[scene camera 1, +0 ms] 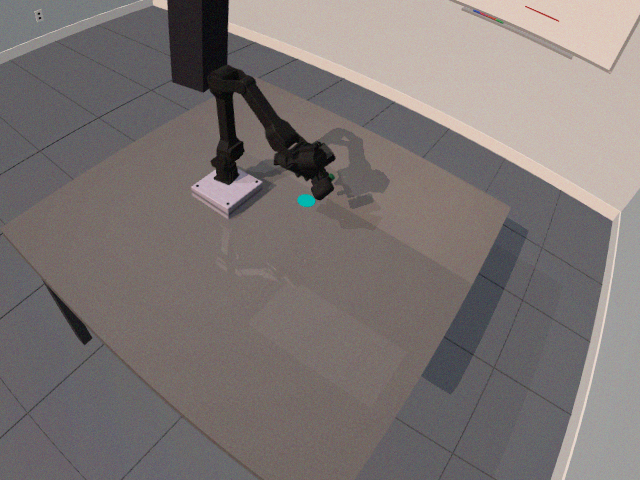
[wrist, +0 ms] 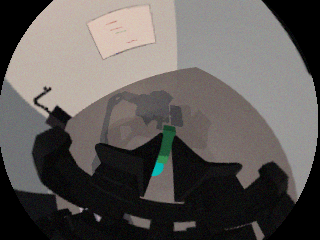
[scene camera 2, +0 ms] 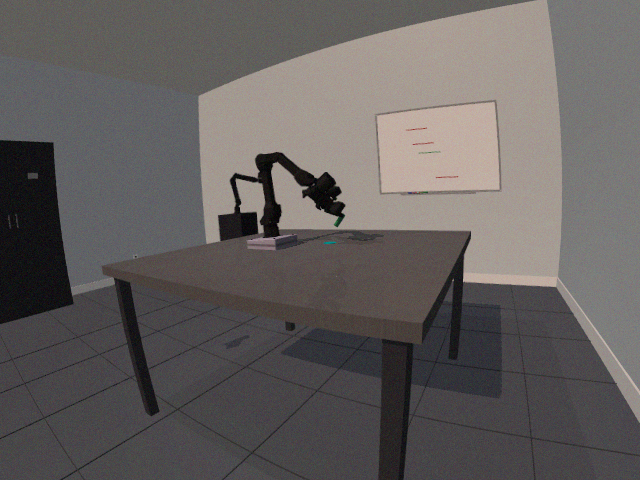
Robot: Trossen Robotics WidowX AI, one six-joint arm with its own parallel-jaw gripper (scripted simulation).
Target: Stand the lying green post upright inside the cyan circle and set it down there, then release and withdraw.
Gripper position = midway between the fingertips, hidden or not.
Observation:
My gripper [scene camera 1: 329, 178] holds a green post.
My gripper also shows in the wrist view [wrist: 167, 136].

